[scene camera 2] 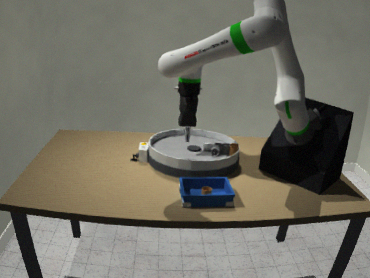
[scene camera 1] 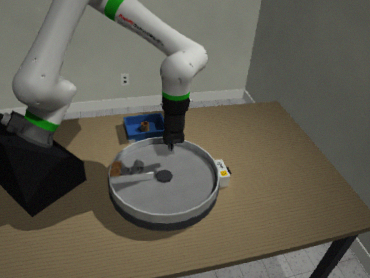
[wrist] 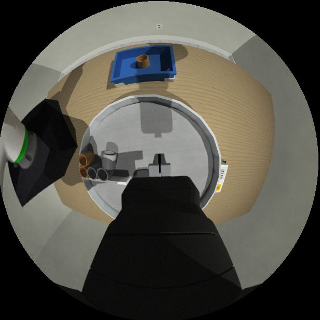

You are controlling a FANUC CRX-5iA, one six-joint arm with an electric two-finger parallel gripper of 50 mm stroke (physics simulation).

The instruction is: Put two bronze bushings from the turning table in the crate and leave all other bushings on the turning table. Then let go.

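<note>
One bronze bushing stands in the blue crate. On the turning table, two bronze bushings sit against the wall on the robot base's side: one bronze bushing and another bronze bushing. Beside them are grey bushings: one a little apart, and two side by side. My gripper is shut and empty, above the turning table, to the right of the bushings in the wrist view.
A white bar reaches from the turning table's wall toward its dark hub, next to the bushings. A white box with a yellow label is at the turning table's outer side. The black robot base stands opposite it.
</note>
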